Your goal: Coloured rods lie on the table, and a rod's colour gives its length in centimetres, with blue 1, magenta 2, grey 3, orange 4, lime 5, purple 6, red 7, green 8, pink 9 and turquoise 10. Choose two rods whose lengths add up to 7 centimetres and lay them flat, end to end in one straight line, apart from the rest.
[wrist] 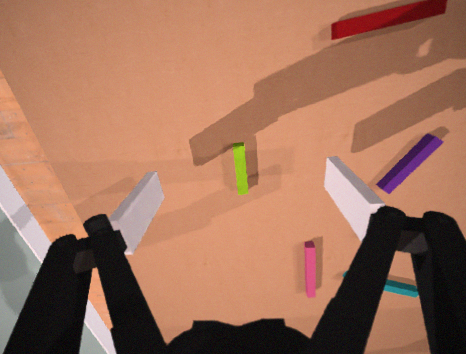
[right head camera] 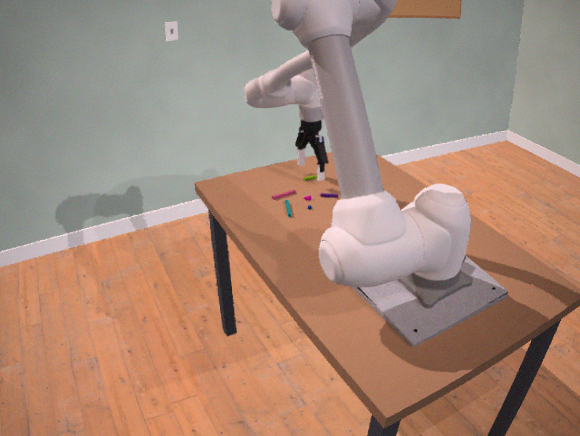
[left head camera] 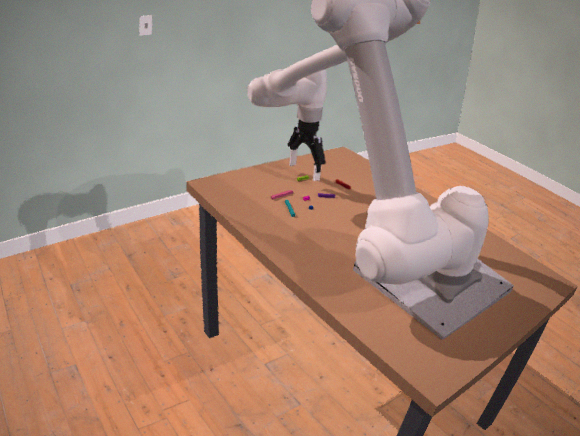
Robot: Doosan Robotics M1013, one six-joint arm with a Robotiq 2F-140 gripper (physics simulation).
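Frame: origin at the arm's base, x right, y back, z down, level; centimetres.
Where they show: gripper, fingertip midpoint: [wrist: 240,178] [right head camera: 310,172] [left head camera: 304,172]; arm's base, link origin: [right head camera: 430,277] [left head camera: 443,274].
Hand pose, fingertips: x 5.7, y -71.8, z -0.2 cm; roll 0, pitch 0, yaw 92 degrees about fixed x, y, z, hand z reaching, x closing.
Observation:
Things, the pixels of their centre, and the offset from my fingertips.
- lime rod, body centre: [wrist: 241,169] [right head camera: 310,178] [left head camera: 303,178] dz +2.4, dx -0.3, dy +0.0 cm
- short magenta rod, body centre: [right head camera: 307,198] [left head camera: 306,198] dz +2.4, dx -9.3, dy +13.2 cm
- tiny blue rod, body centre: [right head camera: 309,207] [left head camera: 311,207] dz +2.4, dx -12.1, dy +19.2 cm
- purple rod, body centre: [wrist: 407,164] [right head camera: 329,195] [left head camera: 326,195] dz +2.4, dx -1.7, dy +15.3 cm
- red rod, body centre: [wrist: 385,19] [left head camera: 343,184] dz +2.4, dx +10.0, dy +11.4 cm
- pink rod, body centre: [wrist: 310,271] [left head camera: 282,194] [right head camera: 284,194] dz +2.4, dx -15.2, dy +6.8 cm
- turquoise rod, body centre: [wrist: 381,284] [left head camera: 289,208] [right head camera: 288,208] dz +2.4, dx -18.6, dy +15.9 cm
My gripper [left head camera: 304,172] [right head camera: 311,172] [wrist: 240,178] is open, its fingers spread wide above the lime rod. The lime rod [left head camera: 302,178] [right head camera: 310,178] [wrist: 241,168] lies flat on the table between and below the fingertips, touching neither. The short magenta rod [left head camera: 306,198] [right head camera: 308,198] and the tiny blue rod [left head camera: 311,207] [right head camera: 310,207] lie apart, close to each other; they do not show in the wrist view. The purple rod [left head camera: 326,195] [right head camera: 329,195] [wrist: 410,163] lies to the right of them in the head views.
The red rod [left head camera: 343,184] [wrist: 389,19] lies right of the lime rod. The pink rod [left head camera: 282,194] [right head camera: 284,194] [wrist: 310,270] and turquoise rod [left head camera: 290,208] [right head camera: 288,208] [wrist: 401,288] lie at the left of the group in the head views. A finger partly hides the turquoise rod in the wrist view.

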